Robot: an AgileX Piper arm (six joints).
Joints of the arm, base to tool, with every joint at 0 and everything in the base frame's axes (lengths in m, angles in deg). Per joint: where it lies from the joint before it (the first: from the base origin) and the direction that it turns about. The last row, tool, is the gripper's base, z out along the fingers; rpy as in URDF.
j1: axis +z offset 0 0 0.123
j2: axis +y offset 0 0 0
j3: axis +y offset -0.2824 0 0.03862
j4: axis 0.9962 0 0.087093 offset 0.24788 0 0.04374
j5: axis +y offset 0 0 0
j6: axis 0.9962 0 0.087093 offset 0.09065 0 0.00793
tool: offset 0 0 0 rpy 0 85.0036 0
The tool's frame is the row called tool.
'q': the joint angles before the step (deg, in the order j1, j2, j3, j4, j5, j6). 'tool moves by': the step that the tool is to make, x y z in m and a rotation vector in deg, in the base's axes. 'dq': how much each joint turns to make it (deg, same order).
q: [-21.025, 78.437, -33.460, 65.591, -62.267, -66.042]
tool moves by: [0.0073, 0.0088, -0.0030, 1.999, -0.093, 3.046]
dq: [2.373, 0.008, -0.006, 0.939, 1.833, 0.194]
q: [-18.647, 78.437, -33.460, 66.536, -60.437, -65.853]
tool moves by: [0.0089, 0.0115, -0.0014, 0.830, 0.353, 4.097]
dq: [2.932, -0.002, -0.006, -0.217, 1.460, -0.008]
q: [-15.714, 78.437, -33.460, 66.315, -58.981, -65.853]
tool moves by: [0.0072, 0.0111, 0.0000, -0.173, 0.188, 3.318]
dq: [2.839, 0.046, -0.006, -0.473, 0.250, 0.002]
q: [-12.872, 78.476, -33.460, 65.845, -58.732, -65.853]
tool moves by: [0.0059, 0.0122, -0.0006, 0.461, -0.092, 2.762]
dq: [3.162, -0.004, 0.008, 0.616, -0.005, 0.003]
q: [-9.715, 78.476, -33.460, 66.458, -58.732, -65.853]
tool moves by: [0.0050, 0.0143, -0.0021, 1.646, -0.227, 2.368]
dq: [3.770, 0.010, -0.004, 2.172, -0.007, 0.004]
